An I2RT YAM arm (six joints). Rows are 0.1 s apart.
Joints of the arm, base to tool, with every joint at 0 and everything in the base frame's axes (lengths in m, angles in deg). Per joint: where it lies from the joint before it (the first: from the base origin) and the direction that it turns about. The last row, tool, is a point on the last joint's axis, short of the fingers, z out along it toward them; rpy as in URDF.
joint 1: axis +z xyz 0 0 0.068
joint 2: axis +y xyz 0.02 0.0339 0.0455
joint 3: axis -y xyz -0.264 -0.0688 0
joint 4: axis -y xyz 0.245 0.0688 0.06
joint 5: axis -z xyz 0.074 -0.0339 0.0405
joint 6: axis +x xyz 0.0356 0 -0.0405
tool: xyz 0 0 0 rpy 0 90 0
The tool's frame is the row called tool.
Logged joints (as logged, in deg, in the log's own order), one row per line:
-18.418, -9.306, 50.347, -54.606, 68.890, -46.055
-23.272, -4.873, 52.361, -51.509, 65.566, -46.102
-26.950, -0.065, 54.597, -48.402, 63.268, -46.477
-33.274, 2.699, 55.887, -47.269, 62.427, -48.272
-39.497, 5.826, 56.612, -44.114, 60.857, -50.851
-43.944, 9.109, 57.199, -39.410, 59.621, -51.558
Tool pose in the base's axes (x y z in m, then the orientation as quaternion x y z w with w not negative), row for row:
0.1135, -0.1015, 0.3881, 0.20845, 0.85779, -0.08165, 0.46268
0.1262, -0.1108, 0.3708, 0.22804, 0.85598, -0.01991, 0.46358
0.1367, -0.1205, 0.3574, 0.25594, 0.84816, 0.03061, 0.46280
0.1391, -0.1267, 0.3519, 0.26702, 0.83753, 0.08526, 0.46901
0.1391, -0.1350, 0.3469, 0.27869, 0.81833, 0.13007, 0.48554
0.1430, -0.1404, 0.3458, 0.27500, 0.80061, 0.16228, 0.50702
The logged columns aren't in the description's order. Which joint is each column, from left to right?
Columns, left to right: joint 5, joint 6, joint 2, joint 4, joint 3, joint 1.
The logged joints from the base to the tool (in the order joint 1, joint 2, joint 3, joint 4, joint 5, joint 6), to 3 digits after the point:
-46.055, 50.347, 68.890, -54.606, -18.418, -9.306
-46.102, 52.361, 65.566, -51.509, -23.272, -4.873
-46.477, 54.597, 63.268, -48.402, -26.950, -0.065
-48.272, 55.887, 62.427, -47.269, -33.274, 2.699
-50.851, 56.612, 60.857, -44.114, -39.497, 5.826
-51.558, 57.199, 59.621, -39.410, -43.944, 9.109

